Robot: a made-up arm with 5 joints.
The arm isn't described. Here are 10 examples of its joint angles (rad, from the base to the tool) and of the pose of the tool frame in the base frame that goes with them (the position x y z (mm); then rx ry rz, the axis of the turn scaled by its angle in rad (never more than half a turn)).
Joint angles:
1: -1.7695 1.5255 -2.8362 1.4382 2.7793
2: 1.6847 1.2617 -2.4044 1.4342 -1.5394
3: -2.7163 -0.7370 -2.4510 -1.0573 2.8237
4: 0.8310 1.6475 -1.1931 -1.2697 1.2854
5: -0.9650 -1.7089 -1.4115 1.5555 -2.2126
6: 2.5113 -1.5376 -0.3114 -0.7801 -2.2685
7: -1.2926 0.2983 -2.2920 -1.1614 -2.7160
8: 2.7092 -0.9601 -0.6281 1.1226 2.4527
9: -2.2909 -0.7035 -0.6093 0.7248 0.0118
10: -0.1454 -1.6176 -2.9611 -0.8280 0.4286
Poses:
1: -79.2 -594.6 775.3 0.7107 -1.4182 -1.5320
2: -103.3 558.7 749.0 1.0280 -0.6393 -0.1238
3: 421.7 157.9 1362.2 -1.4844 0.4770 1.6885
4: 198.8 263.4 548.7 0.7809 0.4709 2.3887
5: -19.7 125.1 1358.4 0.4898 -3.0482 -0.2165
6: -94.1 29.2 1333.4 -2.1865 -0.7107 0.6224
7: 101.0 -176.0 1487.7 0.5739 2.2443 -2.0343
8: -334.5 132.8 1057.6 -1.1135 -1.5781 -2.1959
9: -236.7 -355.7 1021.7 1.0523 0.3031 0.1051
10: -540.8 132.8 663.9 2.1271 1.5899 1.3362
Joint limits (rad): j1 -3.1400..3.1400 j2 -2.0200..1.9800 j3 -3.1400..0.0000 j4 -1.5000..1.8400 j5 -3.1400..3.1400
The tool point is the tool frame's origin. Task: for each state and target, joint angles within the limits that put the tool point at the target. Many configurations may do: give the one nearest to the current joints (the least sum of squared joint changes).
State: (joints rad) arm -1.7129 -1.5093 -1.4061 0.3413 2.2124
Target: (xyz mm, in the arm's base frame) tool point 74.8 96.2 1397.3
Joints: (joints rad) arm -1.9169 -1.9838 -0.9517 0.9383 2.2792
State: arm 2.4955 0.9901 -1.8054 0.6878 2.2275
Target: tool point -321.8 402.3 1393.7
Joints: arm 2.2126 0.3670 -2.2814 0.5204 2.2231
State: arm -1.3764 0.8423 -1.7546 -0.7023 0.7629
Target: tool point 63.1 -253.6 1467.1
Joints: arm -1.5343 0.3000 -2.1125 -1.0684 0.7748
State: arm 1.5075 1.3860 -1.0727 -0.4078 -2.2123
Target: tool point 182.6 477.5 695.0
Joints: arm 1.1377 0.9592 -1.1677 -0.6573 -2.2231
